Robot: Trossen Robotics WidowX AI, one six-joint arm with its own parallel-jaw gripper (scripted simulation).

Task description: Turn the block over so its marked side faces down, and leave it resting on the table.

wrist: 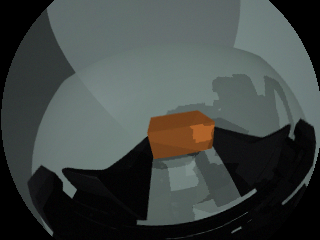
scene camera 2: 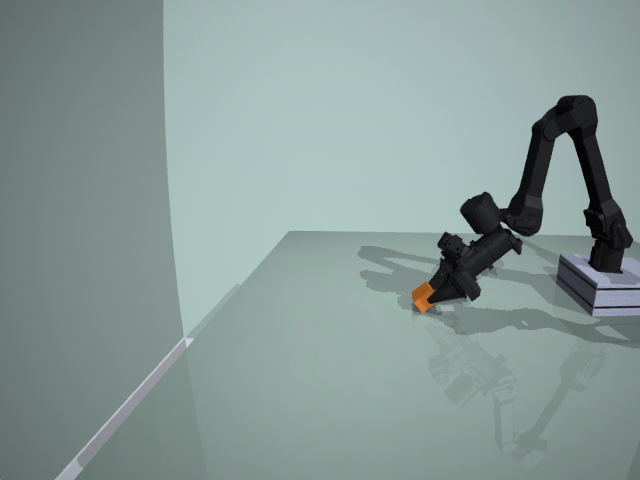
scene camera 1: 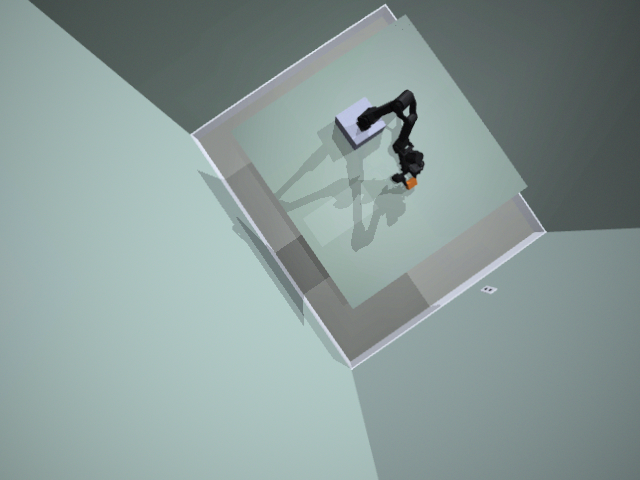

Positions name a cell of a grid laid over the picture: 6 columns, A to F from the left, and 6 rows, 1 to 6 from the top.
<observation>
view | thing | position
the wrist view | my gripper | D4
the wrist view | orange block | D4
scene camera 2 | my gripper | D4
</observation>
